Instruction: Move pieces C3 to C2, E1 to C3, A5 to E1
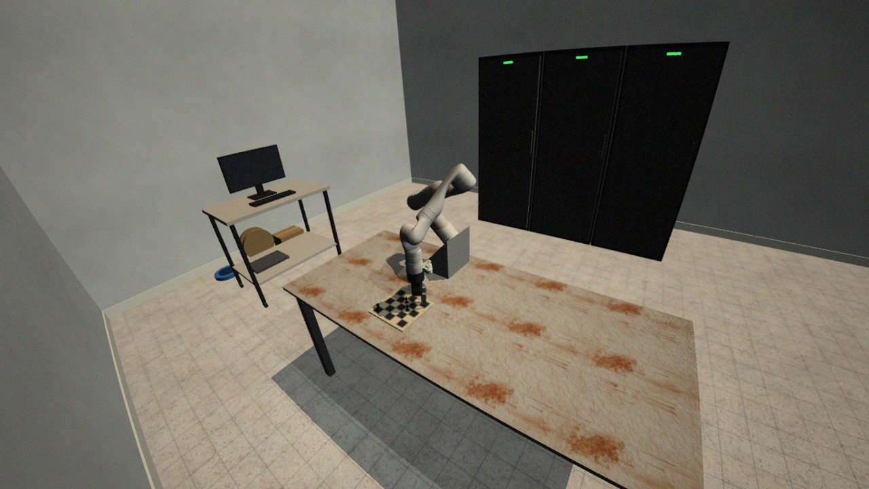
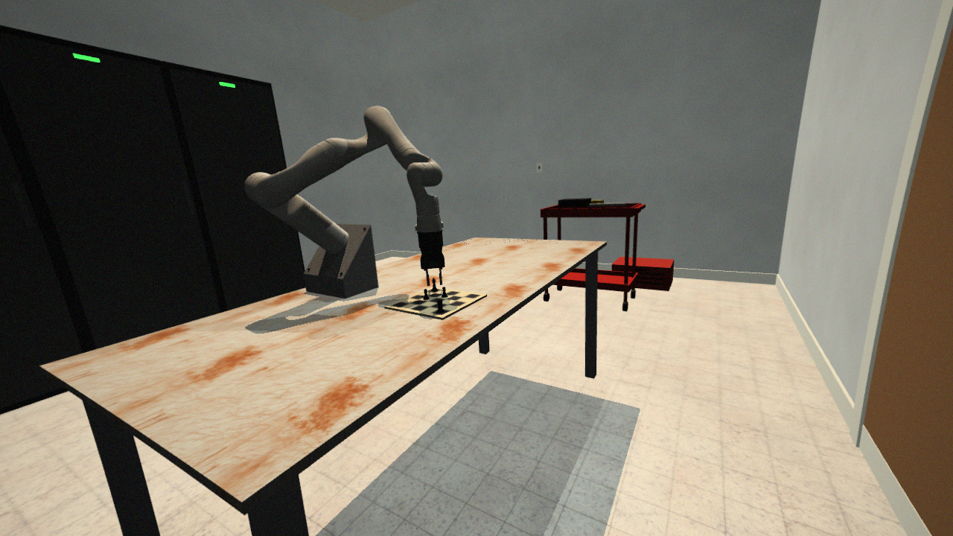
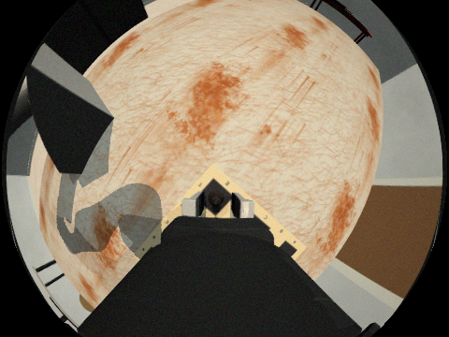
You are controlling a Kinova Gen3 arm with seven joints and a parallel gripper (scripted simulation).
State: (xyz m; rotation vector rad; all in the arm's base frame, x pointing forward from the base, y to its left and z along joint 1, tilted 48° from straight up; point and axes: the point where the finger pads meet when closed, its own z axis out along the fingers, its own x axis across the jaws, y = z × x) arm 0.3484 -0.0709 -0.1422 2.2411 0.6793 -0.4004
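Now: the chessboard 8 cm to the right of my hand, 7 cm ahead of it and 4 cm below it. Also, from my hand: black piece (16 cm to the right, 13 cm ahead, 2 cm below).
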